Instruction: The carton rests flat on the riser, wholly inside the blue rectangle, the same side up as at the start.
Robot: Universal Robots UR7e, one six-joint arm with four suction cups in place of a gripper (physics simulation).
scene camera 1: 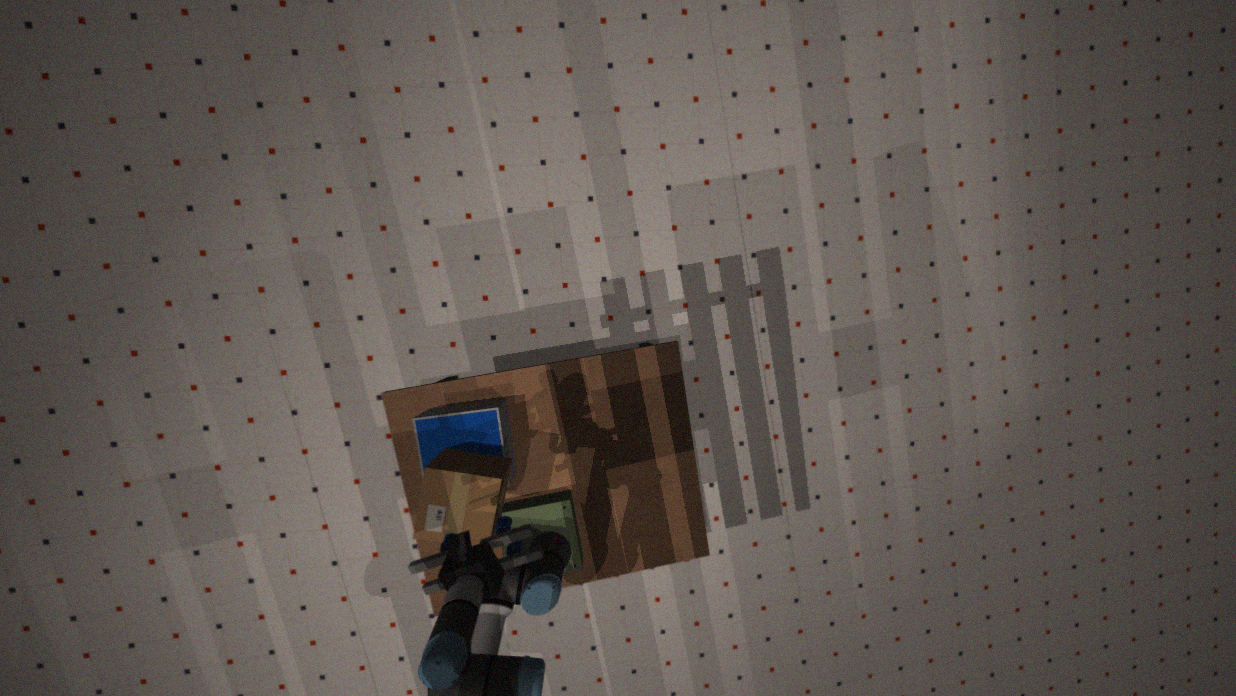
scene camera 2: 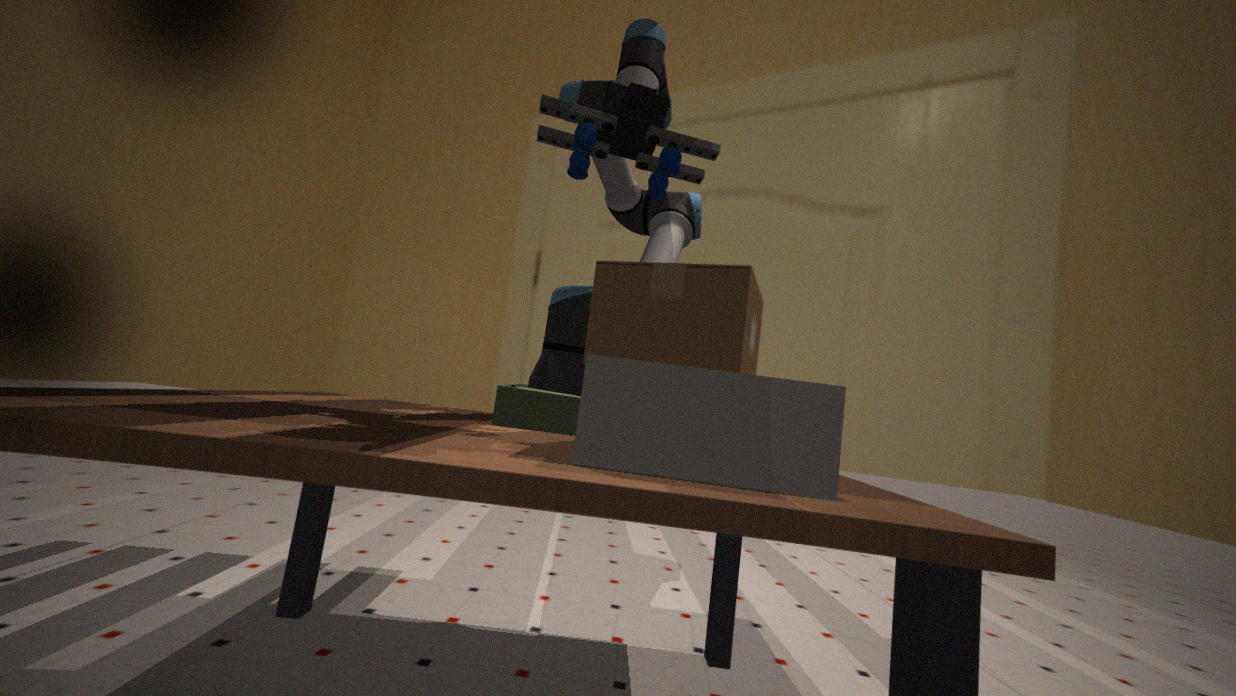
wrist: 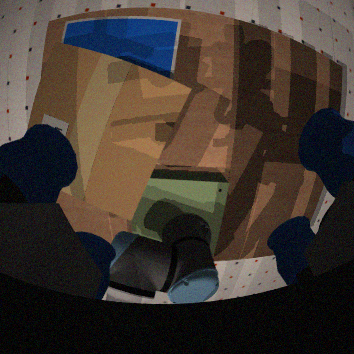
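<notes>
The carton (scene camera 1: 471,497) (scene camera 2: 670,315) (wrist: 112,130) is a brown box with a pale tape strip and a white label on its left side in the wrist view. It is upright on the robot's side of the grey riser (scene camera 2: 709,427); its base is hidden in scene camera 2. The blue rectangle (scene camera 1: 458,432) (wrist: 127,40) covers the riser's top. In scene camera 1 and the wrist view the carton overlaps the rectangle's near edge; whether they touch is unclear. My gripper (scene camera 1: 481,546) (scene camera 2: 621,160) (wrist: 187,200) has blue suction cups, holds nothing and hangs above the carton, apart from it.
A low green block (scene camera 1: 562,514) (scene camera 2: 534,408) (wrist: 212,192) sits on the wooden table (scene camera 1: 644,518) (scene camera 2: 302,458), close to the carton's right side in the wrist view. Dark shadows cross the table's right part in that view. Part of the arm shows over the block.
</notes>
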